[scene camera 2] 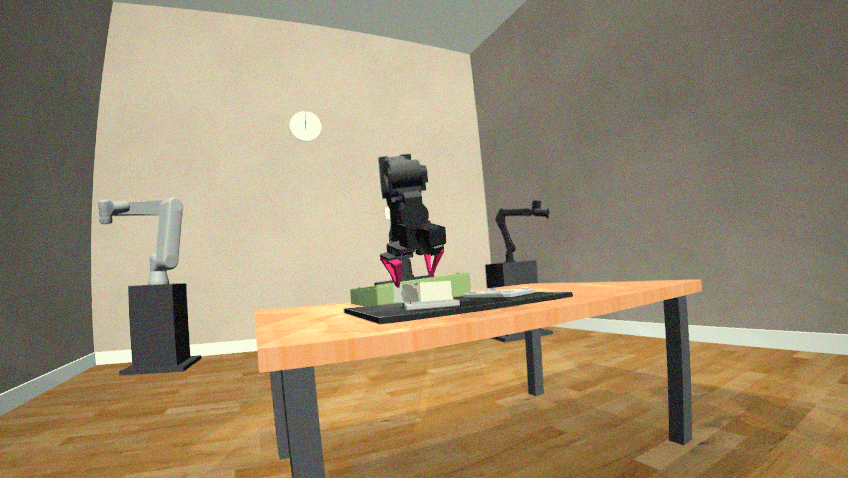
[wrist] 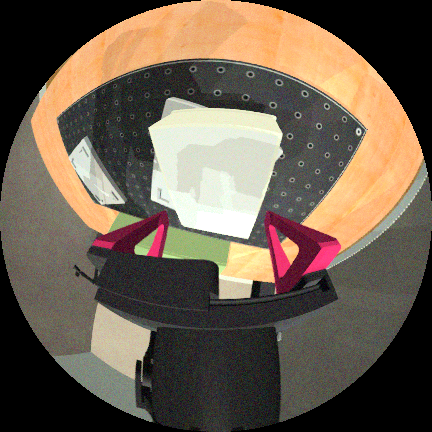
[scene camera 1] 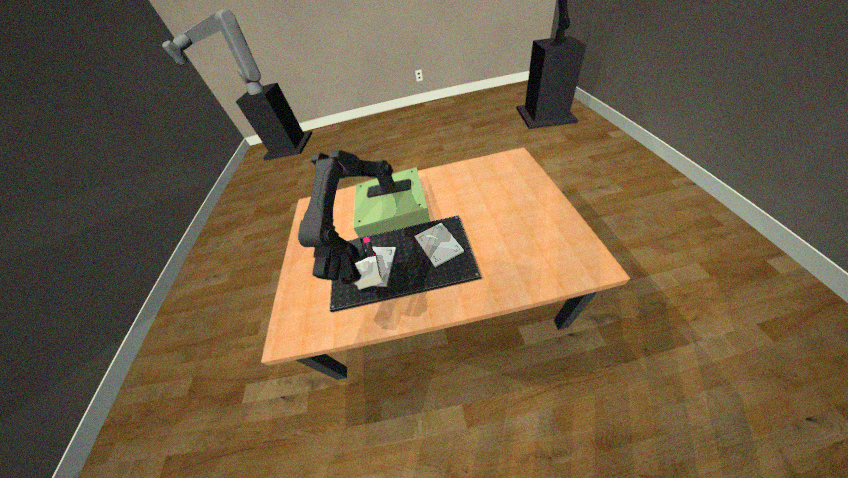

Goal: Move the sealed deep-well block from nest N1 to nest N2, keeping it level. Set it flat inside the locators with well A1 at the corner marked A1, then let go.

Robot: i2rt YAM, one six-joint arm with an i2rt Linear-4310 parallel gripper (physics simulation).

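Places are measured from the arm's base along level axes (x right, y back, z down), in millimetres.
Pixels of known places: gripper, between the fingertips: [scene camera 2: 414, 281] [wrist: 216, 215] [scene camera 1: 362, 259]; arm's base, origin of its link: [scene camera 1: 389, 189].
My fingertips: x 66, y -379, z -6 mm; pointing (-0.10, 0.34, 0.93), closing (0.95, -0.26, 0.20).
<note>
Ahead of a thing's pixels: the offset from my fingertips to its top centre. Level surfaces: height alone.
The white deep-well block @(dy -20, dx -10, dz +1 mm) [scene camera 1: 368, 273] [scene camera 2: 435, 290] [wrist: 220, 175] stands on a light grey nest @(dy +8, dx -31, dz +43 mm) [scene camera 1: 388, 258] [scene camera 2: 440, 305] [wrist: 157, 184] on the left part of the black board. The frames do not show clearly whether it is flat inside the locators, and its A1 well cannot be made out. The other nest @(dy +79, dx -265, dz +43 mm) [scene camera 1: 439, 244] [scene camera 2: 501, 292] [wrist: 96, 174], a pale plate with dark corner marks, holds no block. My gripper [scene camera 2: 414, 281] [wrist: 216, 215] is open over the block, its pink fingers spread wide; the wrist view shows gaps between the fingertips and the block. In scene camera 1 the arm partly hides the fingers.
The black perforated board @(dy +33, dx -119, dz +60 mm) [scene camera 1: 415, 283] [scene camera 2: 380, 317] [wrist: 320, 115] lies on the wooden table @(dz +74 mm) [scene camera 1: 522, 225] [scene camera 2: 629, 293] [wrist: 280, 30]. The green box [scene camera 1: 391, 219] [scene camera 2: 372, 295] [wrist: 190, 245] under the arm's base stands behind the board. Two other arms on pedestals stand away from the table.
</note>
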